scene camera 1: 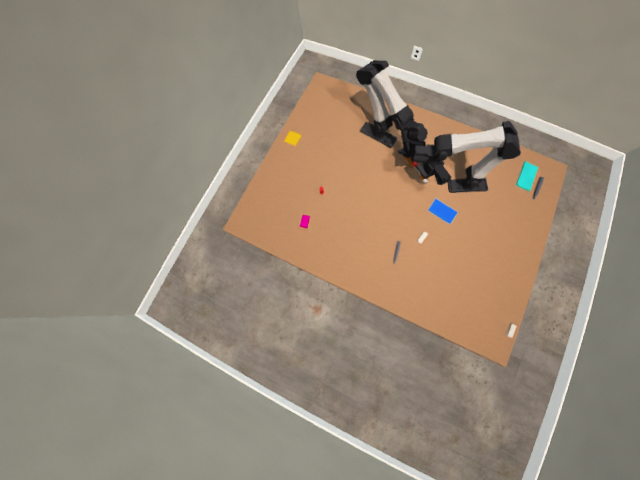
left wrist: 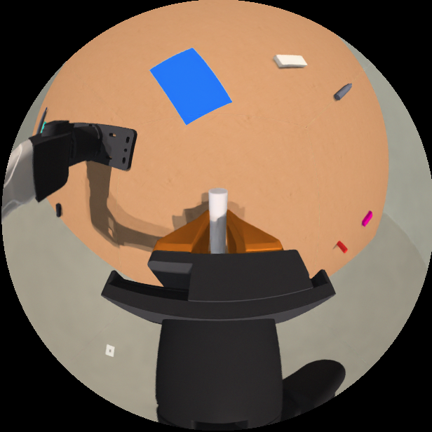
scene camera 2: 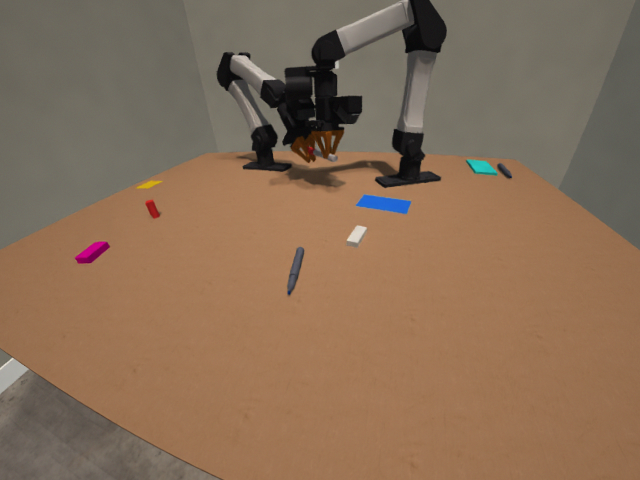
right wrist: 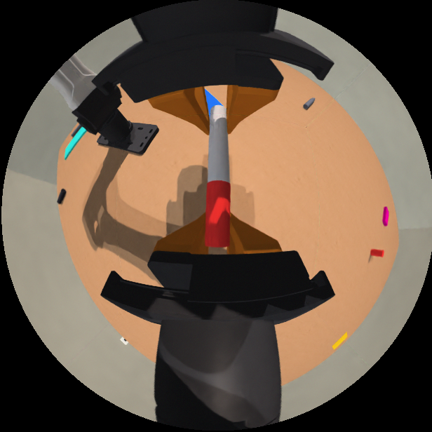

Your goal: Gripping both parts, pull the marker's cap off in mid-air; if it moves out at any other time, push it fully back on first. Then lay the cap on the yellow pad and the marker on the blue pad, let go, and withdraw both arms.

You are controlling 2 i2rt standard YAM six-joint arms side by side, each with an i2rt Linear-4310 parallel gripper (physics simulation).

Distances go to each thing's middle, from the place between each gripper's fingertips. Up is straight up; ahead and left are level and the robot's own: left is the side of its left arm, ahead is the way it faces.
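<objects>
The white marker (right wrist: 218, 153) is here, and my left hand is 20 mm past it and 30 mm to the left of it. There is also the blue pad (left wrist: 194, 90), which lies 50 mm ahead of my left hand, 170 mm to the left of it and 90 mm below it.
The white marker has my right gripper 40 mm to the right of it, 30 mm short of it and 30 mm below it. The blue pad, counted from my right hand, is 240 mm to the left, 90 mm ahead and 60 mm below.
</objects>
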